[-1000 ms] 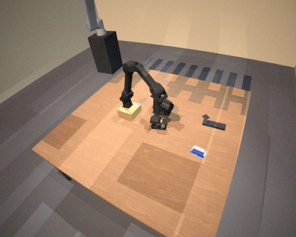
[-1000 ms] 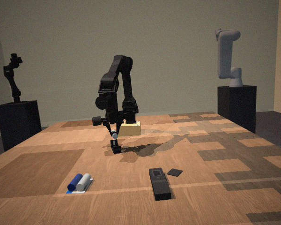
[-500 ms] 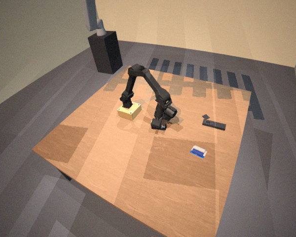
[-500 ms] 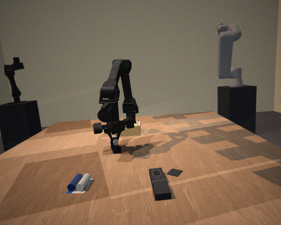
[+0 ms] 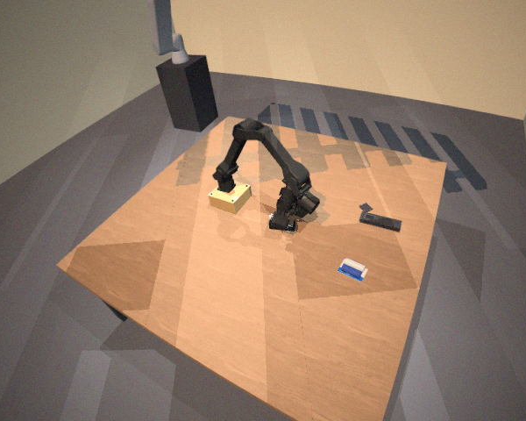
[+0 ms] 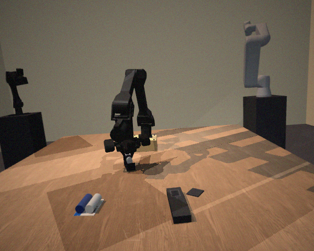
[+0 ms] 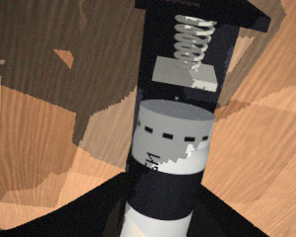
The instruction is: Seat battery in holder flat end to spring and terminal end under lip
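The grey plate lies 40 mm ahead of my gripper tip, 10 mm to the left of it and 20 mm below it. From my gripper tip the other things lie so: black cover (300 mm ahead, 220 mm to the left, 30 mm below); then card (330 mm ahead, 100 mm to the right, 20 mm below); then battery (10 mm above).
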